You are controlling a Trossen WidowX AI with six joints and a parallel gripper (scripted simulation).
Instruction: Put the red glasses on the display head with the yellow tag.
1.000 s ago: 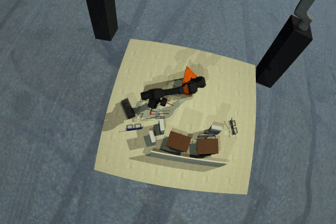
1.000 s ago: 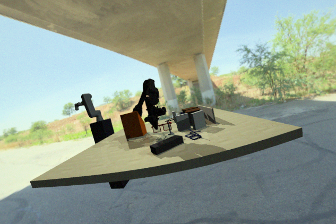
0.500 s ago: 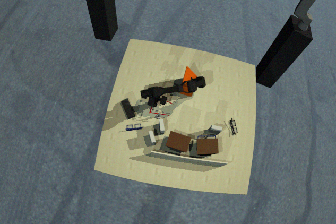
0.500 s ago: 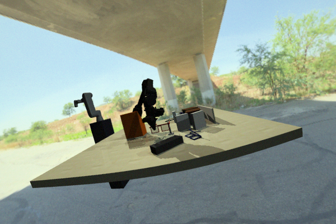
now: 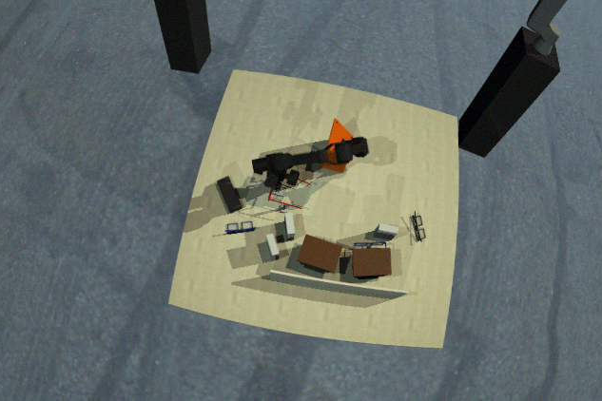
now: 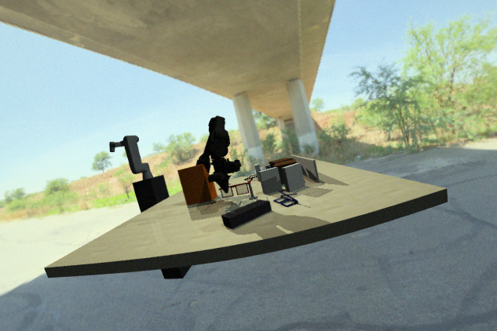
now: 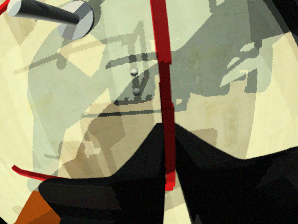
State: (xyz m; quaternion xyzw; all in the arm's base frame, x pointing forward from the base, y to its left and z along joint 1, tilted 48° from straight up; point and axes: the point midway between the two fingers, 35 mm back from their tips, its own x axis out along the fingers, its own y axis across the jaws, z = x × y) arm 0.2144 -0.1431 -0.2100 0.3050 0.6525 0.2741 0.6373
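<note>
The grey peg stand is 9 cm ahead of my gripper tip, 7 cm to the left of it and 4 cm below it. The rest, counted from my gripper tip: display head 23 cm ahead, 49 cm to the left, 1 cm below; low white wall 38 cm ahead, 39 cm to the left, 1 cm below; black box 11 cm ahead, 19 cm to the right, 4 cm below.
</note>
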